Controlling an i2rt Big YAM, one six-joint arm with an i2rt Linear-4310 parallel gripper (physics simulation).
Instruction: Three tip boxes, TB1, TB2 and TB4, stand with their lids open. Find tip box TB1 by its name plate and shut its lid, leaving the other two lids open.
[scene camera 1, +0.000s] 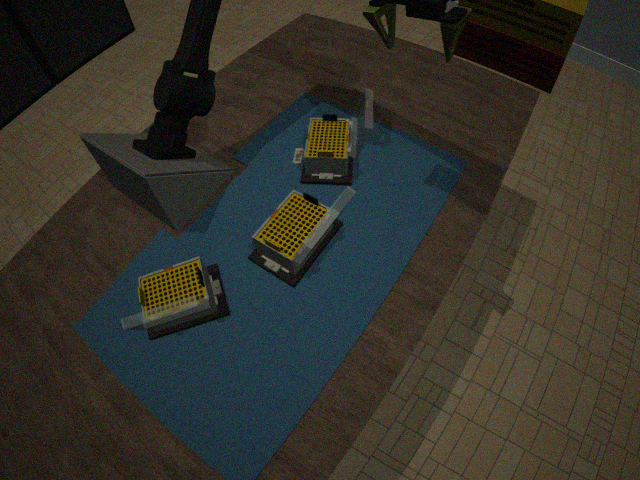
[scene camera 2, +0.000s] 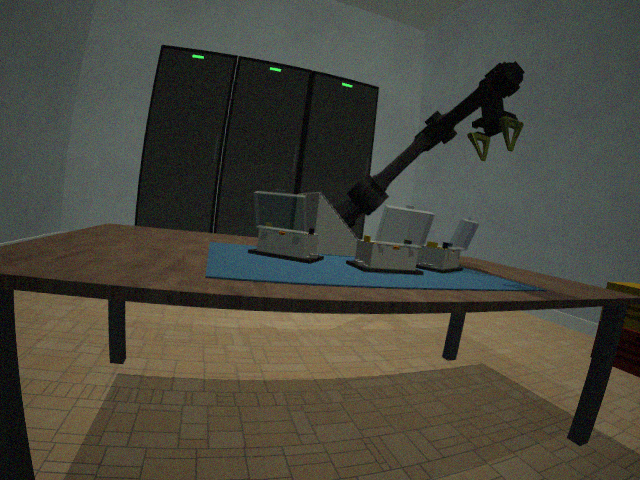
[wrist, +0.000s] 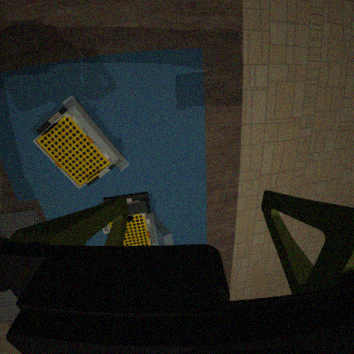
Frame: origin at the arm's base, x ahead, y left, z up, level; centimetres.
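Seen in the pictures: gripper, fingertip midpoint: (scene camera 1: 419, 53) (scene camera 2: 496, 156) (wrist: 195, 201); arm's base at its link origin: (scene camera 1: 163, 152) (scene camera 2: 335, 224).
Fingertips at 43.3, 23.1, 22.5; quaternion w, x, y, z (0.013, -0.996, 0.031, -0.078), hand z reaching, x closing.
Note:
Pixels of each thing's middle, then the offset from my fingertips to it, as dx, dy, dz. "*": a spot on its surface instead. Level surfaces: height alone.
- back lid at the middle of its body: (wrist: 95, 135) (scene camera 1: 361, 122) (scene camera 2: 464, 234) -10.7, +1.8, -20.4
- middle lid at the middle of its body: (scene camera 1: 323, 226) (wrist: 161, 245) (scene camera 2: 405, 227) -3.5, -22.5, -20.4
- left lid at a spot on its surface: (scene camera 2: 279, 209) * -13.8, -48.1, -19.9
- blue mat at its surface level: dz -30.9
- brown table at its surface level: dz -31.2
- small white piece at a spot on its surface: (scene camera 1: 298, 155) * -22.5, -4.4, -30.7
Three tip boxes with yellow racks stand on the mat, lids open: the back one (scene camera 1: 328, 138) (scene camera 2: 439, 258) (wrist: 72, 150), the middle one (scene camera 1: 292, 224) (scene camera 2: 387, 256) (wrist: 137, 231) and the left one (scene camera 1: 173, 290) (scene camera 2: 286, 242). Their clear lids stand up: back lid (scene camera 1: 368, 109) (scene camera 2: 465, 235) (wrist: 99, 134), middle lid (scene camera 1: 323, 222) (scene camera 2: 405, 225) and left lid (scene camera 2: 279, 209). The name plates are too small and dark to read, so I cannot tell which is TB1. My gripper (scene camera 1: 419, 53) (scene camera 2: 497, 154) (wrist: 195, 201) is open and empty, high above the table; its left finger partly hides the middle box in the wrist view.
The blue mat (scene camera 1: 289, 361) (scene camera 2: 237, 266) (wrist: 160, 115) lies on the brown table (scene camera 1: 439, 98) (scene camera 2: 129, 253). The grey wedge-shaped arm base (scene camera 1: 175, 191) (scene camera 2: 330, 227) stands beside the boxes. Dark cabinets (scene camera 2: 186, 144) stand behind the table. A small white piece (scene camera 1: 298, 155) lies beside the back box.

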